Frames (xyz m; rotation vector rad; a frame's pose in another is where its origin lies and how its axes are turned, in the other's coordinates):
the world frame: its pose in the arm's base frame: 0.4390 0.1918 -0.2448 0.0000 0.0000 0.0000
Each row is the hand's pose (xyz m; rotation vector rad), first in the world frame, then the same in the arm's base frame.
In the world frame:
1: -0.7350 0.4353 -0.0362 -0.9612 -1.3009 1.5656
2: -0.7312 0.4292 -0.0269 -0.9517 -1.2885 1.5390
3: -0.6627 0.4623 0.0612 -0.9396 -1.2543 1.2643
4: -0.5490 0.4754 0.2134 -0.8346 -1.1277 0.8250
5: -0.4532 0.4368 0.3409 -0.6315 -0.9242 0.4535
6: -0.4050 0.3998 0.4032 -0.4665 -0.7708 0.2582
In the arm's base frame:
1: -0.2960 0.6271 -0.2810 -0.9612 -1.3009 1.5656
2: -0.2922 0.6210 -0.2717 -0.9517 -1.2885 1.5390
3: -0.2237 0.6541 -0.1836 -0.9396 -1.2543 1.2643
4: -0.1100 0.6672 -0.0314 -0.8346 -1.1277 0.8250
5: -0.0142 0.6286 0.0961 -0.6315 -0.9242 0.4535
6: 0.0340 0.5916 0.1584 -0.4665 -0.7708 0.2582

